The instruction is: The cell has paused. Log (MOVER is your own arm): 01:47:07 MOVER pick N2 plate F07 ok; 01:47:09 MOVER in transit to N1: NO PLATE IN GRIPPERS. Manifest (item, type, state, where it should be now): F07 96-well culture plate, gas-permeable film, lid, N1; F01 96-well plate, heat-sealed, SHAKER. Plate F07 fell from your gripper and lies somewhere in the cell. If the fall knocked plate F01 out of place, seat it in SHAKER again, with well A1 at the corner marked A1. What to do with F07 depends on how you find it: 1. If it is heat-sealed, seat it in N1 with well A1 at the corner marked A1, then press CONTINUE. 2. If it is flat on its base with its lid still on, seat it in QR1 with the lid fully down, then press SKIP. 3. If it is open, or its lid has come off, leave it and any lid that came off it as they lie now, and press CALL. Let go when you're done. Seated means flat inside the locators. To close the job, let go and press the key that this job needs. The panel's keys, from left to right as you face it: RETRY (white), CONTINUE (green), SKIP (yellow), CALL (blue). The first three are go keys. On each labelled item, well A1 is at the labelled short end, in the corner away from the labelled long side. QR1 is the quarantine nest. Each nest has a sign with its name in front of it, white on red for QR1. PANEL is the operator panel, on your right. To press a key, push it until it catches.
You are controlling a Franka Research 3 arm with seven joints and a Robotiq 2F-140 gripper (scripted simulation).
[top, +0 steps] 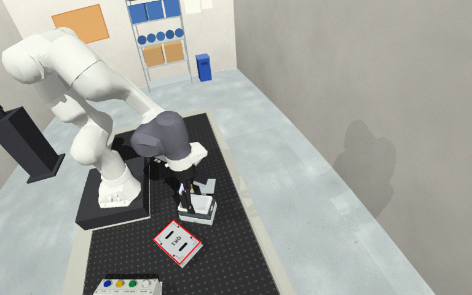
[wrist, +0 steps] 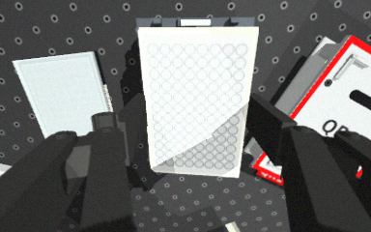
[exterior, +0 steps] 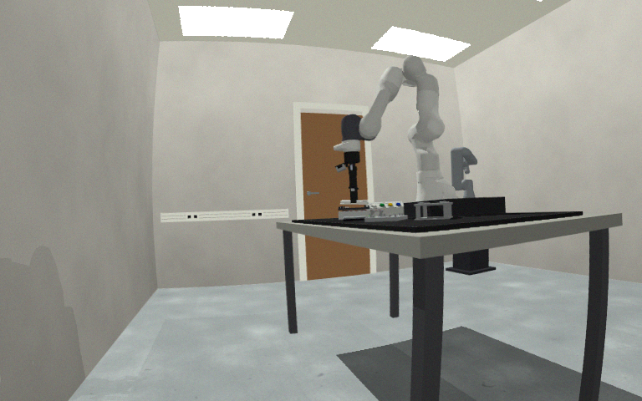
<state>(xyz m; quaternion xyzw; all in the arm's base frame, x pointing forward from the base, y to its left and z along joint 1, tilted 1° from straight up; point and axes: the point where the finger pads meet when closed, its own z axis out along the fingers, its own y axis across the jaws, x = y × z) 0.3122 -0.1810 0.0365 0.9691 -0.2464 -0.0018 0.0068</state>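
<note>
Right now the white 96-well plate is 20 mm below my hand. From my hand the other things lie so: pale flat rectangular piece (50 mm ahead, 140 mm to the left, 90 mm below); then white retry key (240 mm behind, 270 mm to the right, 40 mm below); then green continue key (290 mm behind, 260 mm to the right, 40 mm below).
</note>
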